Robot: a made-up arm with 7 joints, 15 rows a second.
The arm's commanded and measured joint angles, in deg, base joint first. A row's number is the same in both.
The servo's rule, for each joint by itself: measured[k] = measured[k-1] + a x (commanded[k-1-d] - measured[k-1]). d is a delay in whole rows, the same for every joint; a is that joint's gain. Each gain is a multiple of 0.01, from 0.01 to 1. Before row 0 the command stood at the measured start. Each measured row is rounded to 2 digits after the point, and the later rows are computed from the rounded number. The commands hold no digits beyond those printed.
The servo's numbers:
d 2
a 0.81 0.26 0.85 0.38 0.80 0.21 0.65
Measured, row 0:
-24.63 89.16 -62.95 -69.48 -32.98 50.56 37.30
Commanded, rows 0 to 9:
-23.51 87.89 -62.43 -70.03 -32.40 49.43 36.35
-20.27 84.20 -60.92 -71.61 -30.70 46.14 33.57
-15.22 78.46 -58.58 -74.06 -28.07 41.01 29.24
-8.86 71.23 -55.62 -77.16 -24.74 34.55 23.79
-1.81 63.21 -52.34 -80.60 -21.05 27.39 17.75
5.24 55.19 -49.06 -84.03 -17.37 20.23 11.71
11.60 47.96 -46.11 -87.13 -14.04 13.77 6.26
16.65 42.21 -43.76 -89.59 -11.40 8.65 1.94
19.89 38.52 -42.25 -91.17 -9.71 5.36 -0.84
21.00 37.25 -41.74 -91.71 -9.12 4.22 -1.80
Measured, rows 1 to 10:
-24.63 89.16 -62.95 -69.48 -32.98 50.56 37.30
-24.63 89.16 -62.95 -69.48 -32.98 50.56 37.30
-23.72 88.83 -62.51 -69.69 -32.52 50.32 36.68
-20.93 87.63 -61.16 -70.42 -31.06 49.44 34.66
-16.30 85.25 -58.97 -71.80 -28.67 47.67 31.14
-10.27 81.60 -56.12 -73.84 -25.53 44.91 26.36
-3.42 76.82 -52.91 -76.41 -21.95 41.23 20.76
3.59 71.20 -49.64 -79.31 -18.29 36.82 14.88
10.08 65.16 -46.64 -82.28 -14.89 31.98 9.28
15.40 59.19 -44.19 -85.06 -12.10 27.08 4.51

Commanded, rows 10 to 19:
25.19 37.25 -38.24 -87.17 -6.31 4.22 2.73
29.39 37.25 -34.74 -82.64 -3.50 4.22 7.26
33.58 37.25 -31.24 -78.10 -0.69 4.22 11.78
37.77 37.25 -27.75 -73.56 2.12 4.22 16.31
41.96 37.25 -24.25 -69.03 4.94 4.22 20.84
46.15 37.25 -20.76 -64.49 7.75 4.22 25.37
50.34 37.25 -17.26 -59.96 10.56 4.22 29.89
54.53 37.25 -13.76 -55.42 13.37 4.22 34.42
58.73 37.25 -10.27 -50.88 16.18 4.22 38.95
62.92 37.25 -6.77 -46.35 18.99 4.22 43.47
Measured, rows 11 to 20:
19.04 53.82 -42.54 -87.38 -10.19 22.52 1.03
20.63 49.51 -41.86 -89.03 -9.33 18.68 -0.81
24.32 46.32 -38.78 -88.32 -6.91 15.64 1.49
28.43 43.96 -35.35 -86.16 -4.18 13.24 5.24
32.60 42.22 -31.86 -83.10 -1.39 11.35 9.49
36.79 40.93 -28.37 -79.47 1.42 9.85 13.92
40.98 39.97 -24.87 -75.50 4.24 8.67 18.42
45.17 39.26 -21.38 -71.32 7.05 7.74 22.94
49.36 38.74 -17.88 -67.00 9.86 7.00 27.46
53.55 38.35 -14.38 -62.60 12.67 6.42 31.98

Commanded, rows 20 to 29:
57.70 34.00 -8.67 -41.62 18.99 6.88 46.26
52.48 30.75 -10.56 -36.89 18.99 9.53 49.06
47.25 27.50 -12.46 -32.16 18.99 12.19 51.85
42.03 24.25 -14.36 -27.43 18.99 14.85 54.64
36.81 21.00 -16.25 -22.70 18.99 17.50 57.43
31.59 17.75 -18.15 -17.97 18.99 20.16 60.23
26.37 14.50 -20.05 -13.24 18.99 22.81 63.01
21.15 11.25 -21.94 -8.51 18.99 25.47 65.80
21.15 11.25 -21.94 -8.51 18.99 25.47 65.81
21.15 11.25 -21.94 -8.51 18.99 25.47 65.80
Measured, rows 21 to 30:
57.75 38.06 -10.89 -58.15 15.48 5.96 36.51
61.94 37.85 -7.39 -53.67 18.29 5.59 41.03
58.51 36.85 -8.48 -49.09 18.85 5.86 44.43
53.63 35.26 -10.25 -44.45 18.96 6.63 47.44
48.46 33.24 -12.13 -39.78 18.98 7.80 50.31
43.25 30.90 -14.03 -35.09 18.99 9.28 53.12
38.03 28.33 -15.92 -30.38 18.99 11.01 55.92
32.81 25.58 -17.82 -25.66 18.99 12.93 58.72
27.59 22.70 -19.72 -20.94 18.99 15.00 61.51
22.37 19.72 -21.61 -16.22 18.99 17.20 64.30

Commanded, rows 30 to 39:
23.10 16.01 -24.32 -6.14 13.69 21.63 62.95
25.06 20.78 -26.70 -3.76 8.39 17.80 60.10
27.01 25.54 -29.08 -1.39 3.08 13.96 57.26
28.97 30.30 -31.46 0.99 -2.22 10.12 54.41
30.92 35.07 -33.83 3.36 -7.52 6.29 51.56
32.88 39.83 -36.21 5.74 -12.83 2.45 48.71
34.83 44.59 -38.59 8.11 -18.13 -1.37 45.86
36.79 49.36 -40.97 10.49 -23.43 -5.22 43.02
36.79 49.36 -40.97 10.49 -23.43 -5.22 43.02
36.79 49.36 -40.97 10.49 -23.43 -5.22 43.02
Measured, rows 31 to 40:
21.38 17.52 -21.89 -13.29 18.99 18.94 65.28
21.19 15.89 -21.93 -11.47 18.99 20.31 65.62
22.74 15.92 -23.96 -9.44 14.75 20.59 63.88
24.62 17.18 -26.29 -7.28 9.66 20.00 61.42
26.56 19.35 -28.66 -5.04 4.40 18.73 58.72
28.51 22.20 -31.04 -2.75 -0.90 16.92 55.92
30.46 25.55 -33.41 -0.43 -6.20 14.69 53.09
32.42 29.26 -35.79 1.91 -11.50 12.12 50.24
34.37 33.25 -38.17 4.27 -16.80 9.29 47.39
36.33 37.44 -40.55 6.63 -22.10 6.24 44.55

